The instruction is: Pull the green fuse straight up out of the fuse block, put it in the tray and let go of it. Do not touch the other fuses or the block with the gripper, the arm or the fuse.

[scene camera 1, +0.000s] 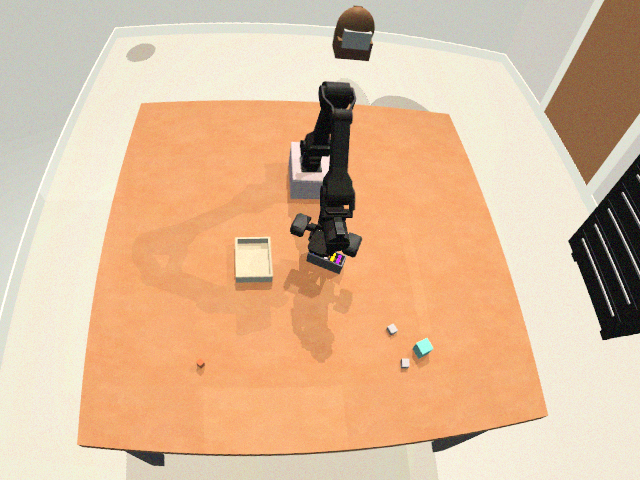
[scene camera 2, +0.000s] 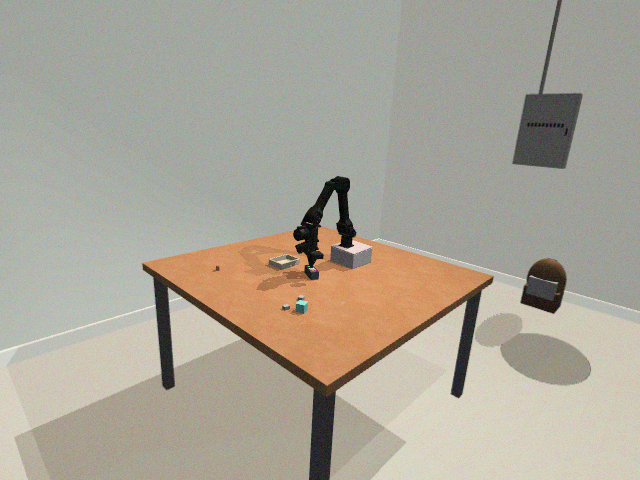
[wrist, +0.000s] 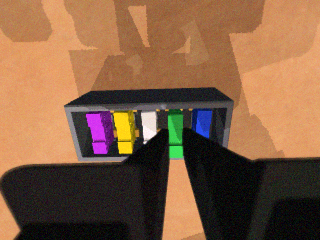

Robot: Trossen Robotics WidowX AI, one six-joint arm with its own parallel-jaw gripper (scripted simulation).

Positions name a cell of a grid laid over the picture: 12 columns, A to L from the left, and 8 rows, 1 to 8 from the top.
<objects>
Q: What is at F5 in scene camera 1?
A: My gripper.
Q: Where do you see a magenta fuse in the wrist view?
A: D5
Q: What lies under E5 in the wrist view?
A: A yellow fuse.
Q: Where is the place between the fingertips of my gripper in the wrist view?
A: G5
</objects>
